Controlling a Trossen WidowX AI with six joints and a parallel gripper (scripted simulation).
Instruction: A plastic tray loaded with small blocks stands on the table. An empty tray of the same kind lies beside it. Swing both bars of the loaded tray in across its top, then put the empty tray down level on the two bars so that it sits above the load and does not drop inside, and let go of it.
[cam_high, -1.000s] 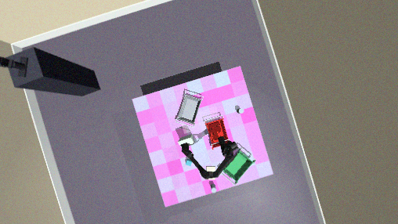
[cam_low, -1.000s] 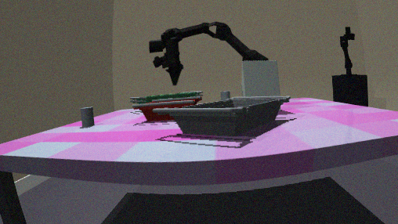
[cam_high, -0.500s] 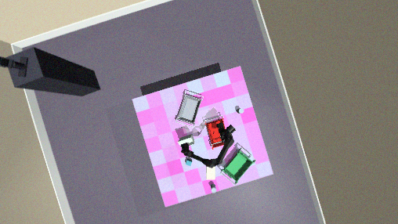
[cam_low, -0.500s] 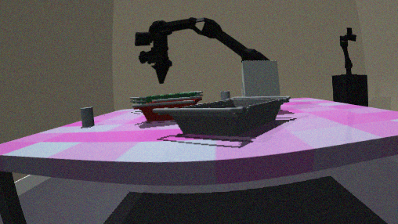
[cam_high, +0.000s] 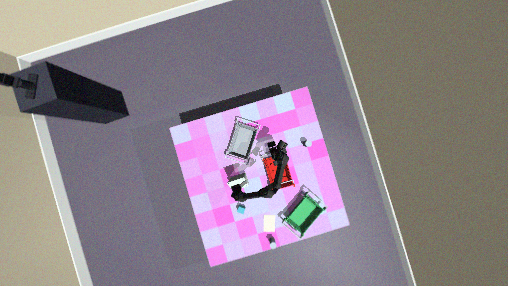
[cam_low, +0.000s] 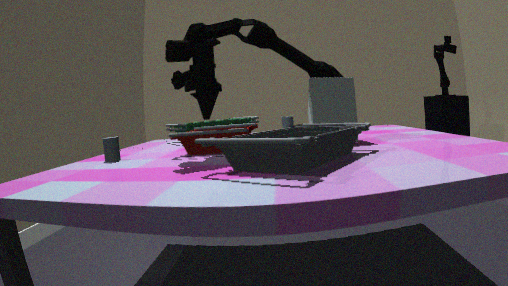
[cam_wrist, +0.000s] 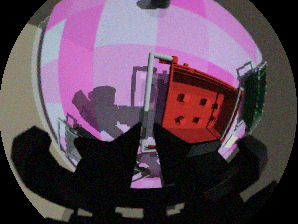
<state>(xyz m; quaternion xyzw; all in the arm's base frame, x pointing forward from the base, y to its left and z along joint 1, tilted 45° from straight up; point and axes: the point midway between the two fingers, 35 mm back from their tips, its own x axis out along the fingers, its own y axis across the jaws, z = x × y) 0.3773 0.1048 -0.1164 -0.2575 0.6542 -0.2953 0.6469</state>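
The grey tray is 21 cm behind my gripper tip, 18 cm to the left of it and 5 cm below it. The rest, counted from my gripper tip: cream slab: 23 cm behind, 59 cm to the right, 9 cm below; cyan block: 42 cm behind, 38 cm to the right, 7 cm below.
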